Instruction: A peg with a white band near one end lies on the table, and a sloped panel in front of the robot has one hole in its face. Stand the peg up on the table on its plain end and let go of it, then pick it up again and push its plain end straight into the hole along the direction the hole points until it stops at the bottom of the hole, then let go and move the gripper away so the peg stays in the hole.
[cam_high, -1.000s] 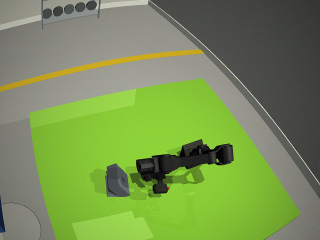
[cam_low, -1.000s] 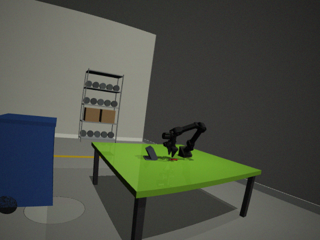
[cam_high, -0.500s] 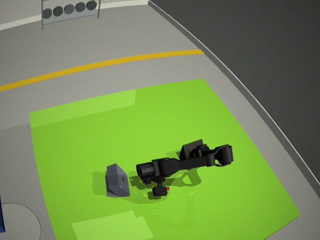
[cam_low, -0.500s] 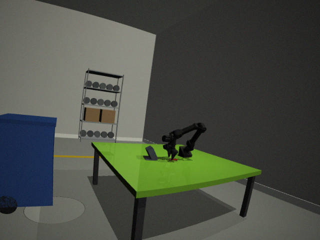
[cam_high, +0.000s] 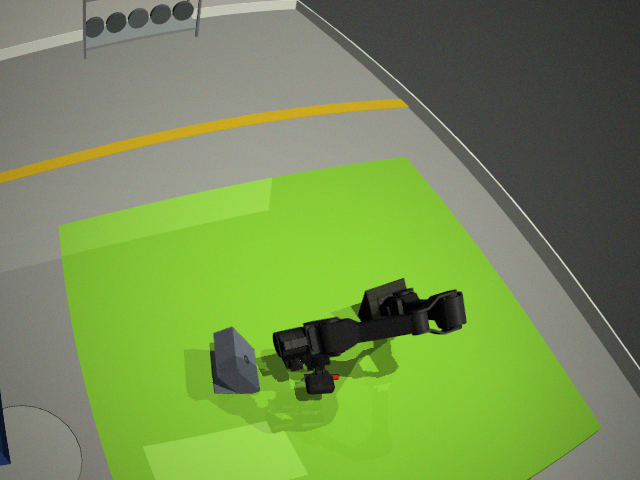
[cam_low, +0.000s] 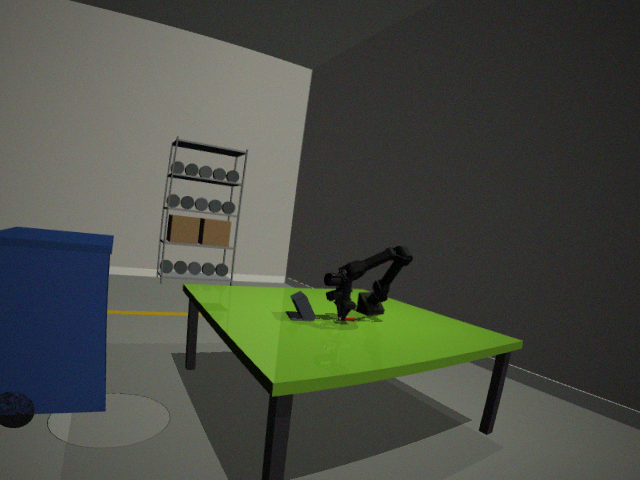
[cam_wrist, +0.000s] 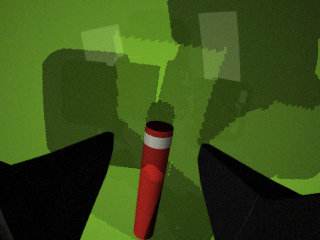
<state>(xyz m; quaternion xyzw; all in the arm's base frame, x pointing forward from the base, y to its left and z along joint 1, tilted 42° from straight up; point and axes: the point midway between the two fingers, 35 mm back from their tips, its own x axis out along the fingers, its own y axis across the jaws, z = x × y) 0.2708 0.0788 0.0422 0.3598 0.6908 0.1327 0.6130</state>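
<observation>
My gripper tip is now 1 cm past the peg. The rest, counted from my gripper tip: sloped panel (16 cm ahead, 8 cm to the right, 4 cm above).
</observation>
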